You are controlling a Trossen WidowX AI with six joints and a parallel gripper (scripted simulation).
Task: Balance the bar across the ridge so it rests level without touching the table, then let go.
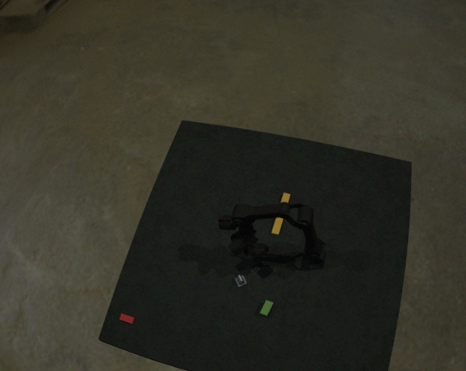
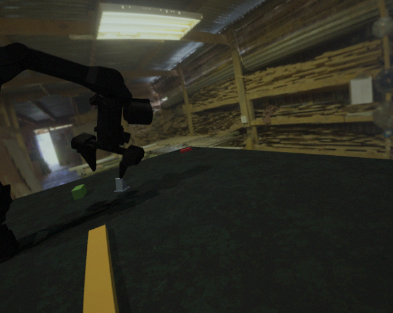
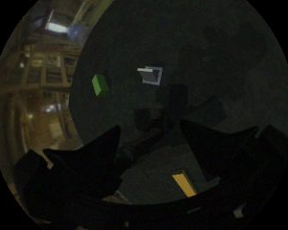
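The yellow bar lies 6 cm behind my gripper tip, 28 cm to the right of it and 7 cm below it. Round my gripper tip: red block (47 cm ahead, 41 cm to the left, 7 cm below); ridge (3 cm ahead, 8 cm to the left, 4 cm below); green block (11 cm behind, 19 cm to the left, 7 cm below).
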